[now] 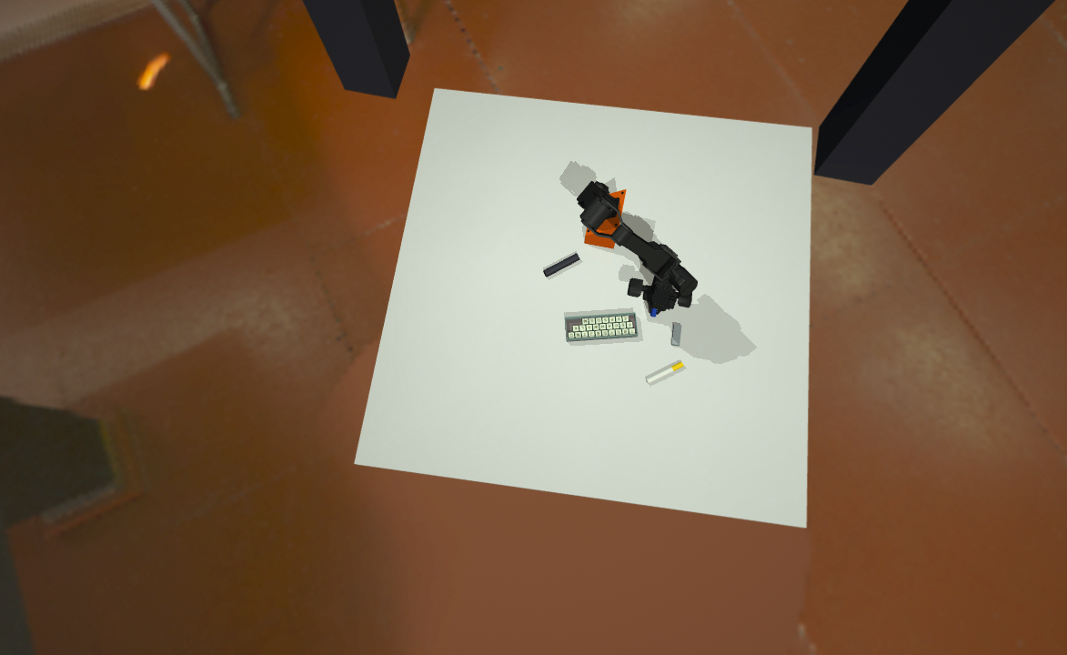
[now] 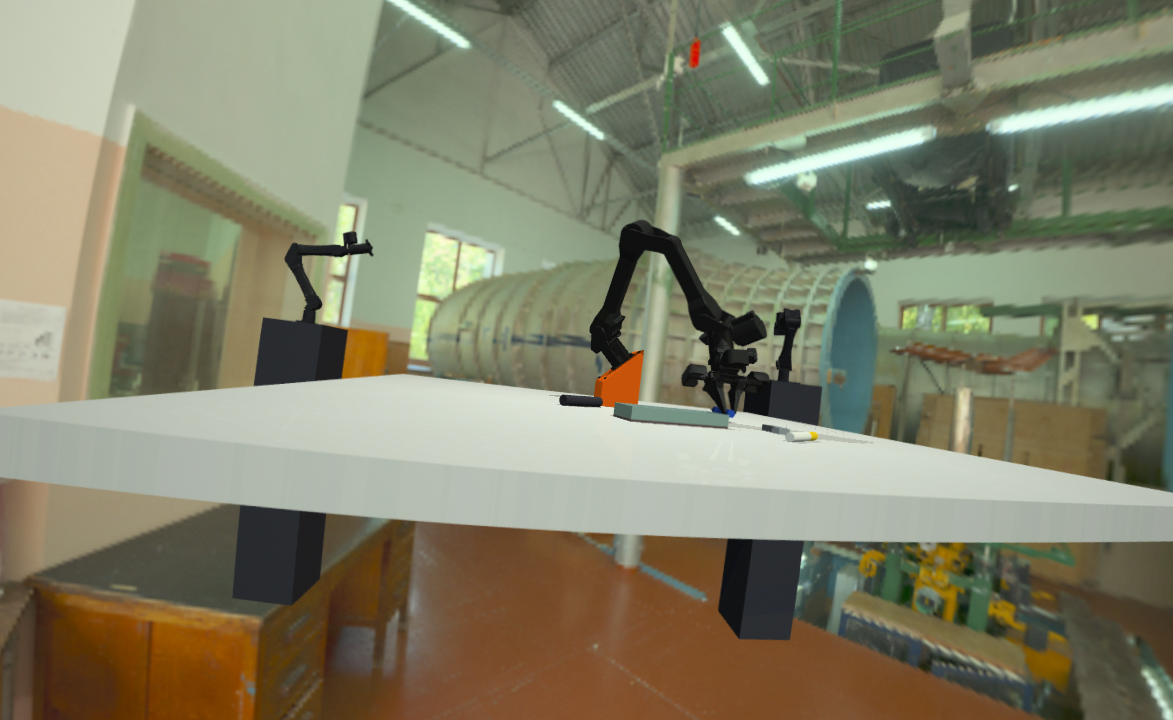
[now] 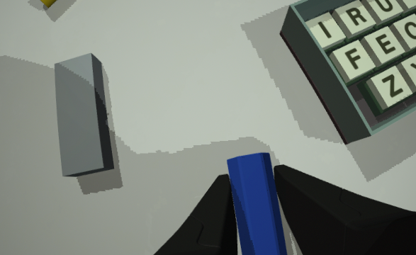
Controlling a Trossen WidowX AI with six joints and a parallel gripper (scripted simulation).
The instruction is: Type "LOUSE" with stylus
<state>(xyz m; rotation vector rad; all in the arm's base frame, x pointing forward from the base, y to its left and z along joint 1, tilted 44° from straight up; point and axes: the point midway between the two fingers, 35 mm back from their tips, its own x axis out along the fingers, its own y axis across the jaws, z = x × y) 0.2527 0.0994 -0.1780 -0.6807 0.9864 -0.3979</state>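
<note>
The blue stylus lies 70 mm behind my gripper tip. The rest, counted from my gripper tip: yellow pen 160 mm ahead, 80 mm to the left, 20 mm below; black cylinder 310 mm to the right, 100 mm behind, 10 mm below; grey block 80 mm to the left, 50 mm ahead, 20 mm below.
</note>
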